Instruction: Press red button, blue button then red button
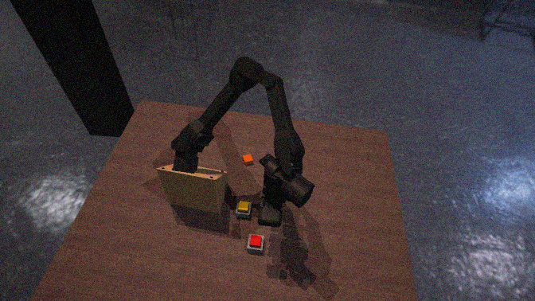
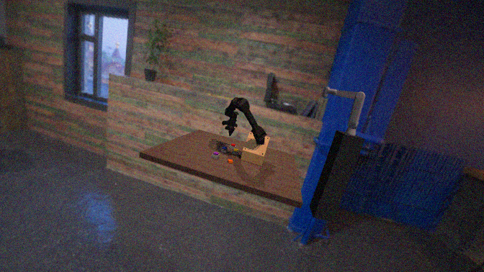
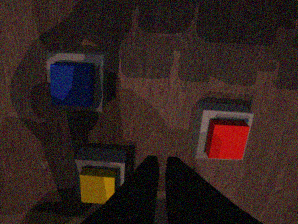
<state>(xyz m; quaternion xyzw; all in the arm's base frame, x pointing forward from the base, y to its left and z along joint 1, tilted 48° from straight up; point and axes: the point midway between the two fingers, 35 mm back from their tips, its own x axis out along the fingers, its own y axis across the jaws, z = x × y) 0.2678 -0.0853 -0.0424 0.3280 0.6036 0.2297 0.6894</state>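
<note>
The red button lies 10 cm below my gripper tip, 7 cm to the right of it and 4 cm behind it. Also, from my gripper tip: purple button 24 cm to the left, 10 cm below, 4 cm ahead; then blue button 10 cm below, 6 cm to the left, 1 cm ahead; then yellow button 10 cm below, 8 cm behind, 5 cm to the left.
</note>
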